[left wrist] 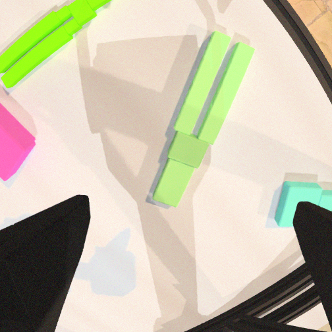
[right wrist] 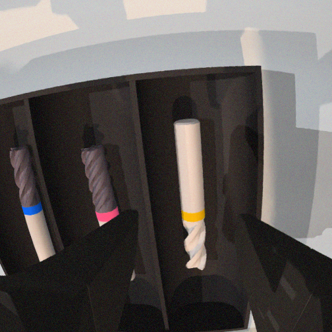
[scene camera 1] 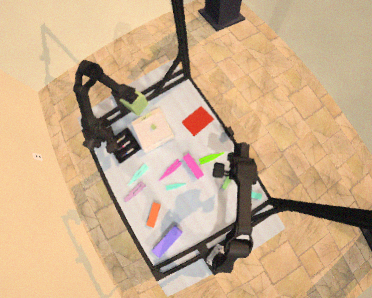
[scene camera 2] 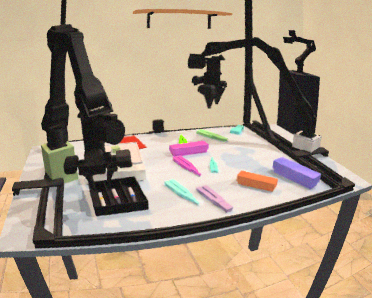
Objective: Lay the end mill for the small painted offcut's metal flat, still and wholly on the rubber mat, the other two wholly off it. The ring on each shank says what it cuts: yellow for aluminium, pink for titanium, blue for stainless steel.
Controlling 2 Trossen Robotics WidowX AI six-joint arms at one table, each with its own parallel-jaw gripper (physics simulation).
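Places are measured from the left arm's base along level axes (x back, y right, z up), in millimetres.
Where they show: left gripper, fingertip midpoint: (scene camera 2: 212, 106); right gripper, fingertip midpoint: (scene camera 1: 115, 140) (scene camera 2: 101, 190); left arm's base at its link origin: (scene camera 1: 220, 260) (scene camera 2: 307, 135); right arm's base at its link origin: (scene camera 1: 131, 97) (scene camera 2: 56, 145).
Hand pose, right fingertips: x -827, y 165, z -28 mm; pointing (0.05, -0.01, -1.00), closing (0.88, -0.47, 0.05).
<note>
Each offset is from my right fingertips to the top centre of the thing. "spot": to the spot under its first point.
The black three-slot tray @[dz -18, dx +46, dy +5 mm] (scene camera 2: 120, 206) (right wrist: 200, 71) holds the yellow-ringed end mill @[dz -32, dx +1, dy +10 mm] (scene camera 2: 102, 198) (right wrist: 189, 165), the pink-ringed one @[dz -32, dx +47, dy +4 mm] (scene camera 2: 115, 195) (right wrist: 100, 180) and the blue-ringed one @[dz -32, dx +90, dy -16 mm] (scene camera 2: 132, 192) (right wrist: 25, 180), one per slot. My right gripper (right wrist: 187, 223) is partly open and empty over the tray; its fingers show either side of the yellow-ringed mill, one overlapping the pink-ringed one. The red mat (scene camera 1: 197, 121) (scene camera 2: 134, 142) carries no end mill. A small green offcut @[dz +31, dx +153, dy +184 mm] (scene camera 1: 153, 127) sits on the cream box @[spot: dz +14, dx +220, dy +152 mm] (scene camera 1: 160, 139). My left gripper (scene camera 2: 211, 102) (left wrist: 197, 211) is open and empty, high above the table.
Around the table lie a magenta block @[dz -14, dx +438, dy +140 mm] (scene camera 1: 193, 166) (scene camera 2: 189, 148), an orange block @[dz -17, dx +421, dy -194 mm] (scene camera 1: 153, 214) (scene camera 2: 257, 181), a purple block @[dz -4, dx +563, dy -262 mm] (scene camera 1: 167, 241) (scene camera 2: 296, 172) and several coloured clips. A green clip (left wrist: 190, 150) shows below my left gripper. Black rails edge the table.
</note>
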